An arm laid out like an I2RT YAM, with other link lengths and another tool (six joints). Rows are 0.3 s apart.
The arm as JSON. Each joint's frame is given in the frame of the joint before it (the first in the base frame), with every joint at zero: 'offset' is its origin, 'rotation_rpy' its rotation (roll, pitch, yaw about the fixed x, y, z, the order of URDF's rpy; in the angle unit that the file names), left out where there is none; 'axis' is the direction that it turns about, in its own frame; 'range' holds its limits. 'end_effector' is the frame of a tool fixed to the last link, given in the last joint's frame.
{
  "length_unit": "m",
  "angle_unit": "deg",
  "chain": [
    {
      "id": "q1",
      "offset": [
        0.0,
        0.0,
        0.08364
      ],
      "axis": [
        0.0,
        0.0,
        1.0
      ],
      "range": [
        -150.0,
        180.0
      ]
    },
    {
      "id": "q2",
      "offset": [
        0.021,
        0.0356,
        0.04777
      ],
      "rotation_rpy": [
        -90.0,
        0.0,
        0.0
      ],
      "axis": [
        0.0,
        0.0,
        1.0
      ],
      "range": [
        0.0,
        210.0
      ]
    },
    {
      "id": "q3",
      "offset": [
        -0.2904,
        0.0,
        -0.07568
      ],
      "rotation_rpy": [
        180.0,
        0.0,
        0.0
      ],
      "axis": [
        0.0,
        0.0,
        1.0
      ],
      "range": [
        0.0,
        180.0
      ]
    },
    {
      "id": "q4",
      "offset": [
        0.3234,
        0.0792,
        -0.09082
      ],
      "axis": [
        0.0,
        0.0,
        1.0
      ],
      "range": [
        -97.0,
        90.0
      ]
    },
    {
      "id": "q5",
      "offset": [
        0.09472,
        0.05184,
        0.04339
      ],
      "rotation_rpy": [
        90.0,
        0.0,
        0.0
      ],
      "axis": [
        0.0,
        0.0,
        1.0
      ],
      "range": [
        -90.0,
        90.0
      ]
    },
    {
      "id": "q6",
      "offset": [
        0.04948,
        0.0,
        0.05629
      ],
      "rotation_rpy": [
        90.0,
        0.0,
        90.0
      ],
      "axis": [
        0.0,
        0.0,
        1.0
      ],
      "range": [
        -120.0,
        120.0
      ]
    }
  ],
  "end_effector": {
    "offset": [
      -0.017,
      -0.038,
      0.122
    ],
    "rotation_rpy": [
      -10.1,
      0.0,
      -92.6
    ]
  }
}
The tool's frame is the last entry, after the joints.
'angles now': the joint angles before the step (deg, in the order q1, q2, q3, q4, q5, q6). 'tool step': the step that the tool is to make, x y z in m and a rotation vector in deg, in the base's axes. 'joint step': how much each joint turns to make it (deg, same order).
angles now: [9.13, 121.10, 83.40, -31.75, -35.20, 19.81]
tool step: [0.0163, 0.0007, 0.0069, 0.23, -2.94, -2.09]
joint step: [0.22, 0.00, 0.03, 4.32, 1.12, 2.47]
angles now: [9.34, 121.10, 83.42, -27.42, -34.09, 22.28]
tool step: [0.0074, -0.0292, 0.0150, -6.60, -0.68, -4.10]
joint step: [-1.06, -2.38, 1.32, -4.05, 7.29, -0.01]
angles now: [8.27, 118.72, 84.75, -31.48, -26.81, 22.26]
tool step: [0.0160, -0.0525, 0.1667, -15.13, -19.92, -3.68]
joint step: [-1.33, -15.41, 3.39, -3.44, 16.14, -7.75]
